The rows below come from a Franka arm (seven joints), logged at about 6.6 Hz.
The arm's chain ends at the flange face. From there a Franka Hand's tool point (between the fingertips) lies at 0.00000 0.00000 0.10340 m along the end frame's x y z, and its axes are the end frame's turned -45 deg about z.
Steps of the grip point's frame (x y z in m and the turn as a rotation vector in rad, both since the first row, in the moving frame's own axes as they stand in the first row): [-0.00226, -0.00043, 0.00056, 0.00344, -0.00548, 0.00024]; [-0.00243, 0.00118, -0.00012, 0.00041, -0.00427, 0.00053]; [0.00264, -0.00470, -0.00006, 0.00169, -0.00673, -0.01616]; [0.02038, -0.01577, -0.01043, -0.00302, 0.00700, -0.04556]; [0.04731, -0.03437, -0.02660, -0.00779, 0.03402, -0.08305]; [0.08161, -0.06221, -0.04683, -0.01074, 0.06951, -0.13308]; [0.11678, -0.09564, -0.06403, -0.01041, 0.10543, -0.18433]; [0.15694, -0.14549, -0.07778, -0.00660, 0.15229, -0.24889]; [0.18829, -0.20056, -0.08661, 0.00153, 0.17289, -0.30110]
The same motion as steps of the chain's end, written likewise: [-0.00125, 0.00114, 0.00056, -0.00144, -0.00631, 0.00024]; [-0.00054, 0.00227, -0.00012, -0.00273, -0.00331, 0.00053]; [-0.00084, -0.00556, -0.00006, -0.00356, -0.00595, -0.01616]; [0.00253, -0.02525, -0.01043, 0.00281, 0.00709, -0.04556]; [0.00618, -0.05571, -0.02654, 0.01855, 0.02956, -0.08305]; [0.00816, -0.09703, -0.04657, 0.04156, 0.05675, -0.13308]; [0.00718, -0.14253, -0.06345, 0.06719, 0.08191, -0.18433]; [-0.00204, -0.20191, -0.07659, 0.10302, 0.11235, -0.24889]; [-0.01905, -0.26059, -0.08508, 0.12333, 0.12117, -0.30110]
